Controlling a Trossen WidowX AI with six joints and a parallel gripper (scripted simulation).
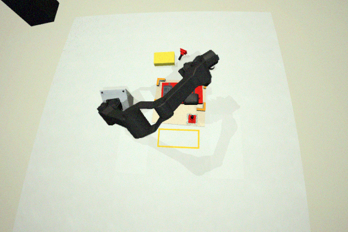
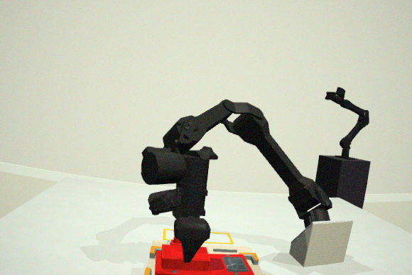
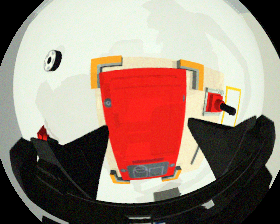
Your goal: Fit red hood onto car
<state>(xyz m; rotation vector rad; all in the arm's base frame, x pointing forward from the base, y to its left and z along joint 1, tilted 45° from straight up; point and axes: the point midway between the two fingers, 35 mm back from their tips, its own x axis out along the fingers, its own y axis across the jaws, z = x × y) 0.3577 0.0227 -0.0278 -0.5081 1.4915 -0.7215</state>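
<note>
Now: the hood 1 cm below my gripper tip. Round my gripper tip: grey engine block: 1 cm to the left, 2 cm below; then cream jig: 4 cm behind, 2 cm to the right, 4 cm below; then white wheel: 13 cm ahead, 14 cm to the left, 4 cm below.
</note>
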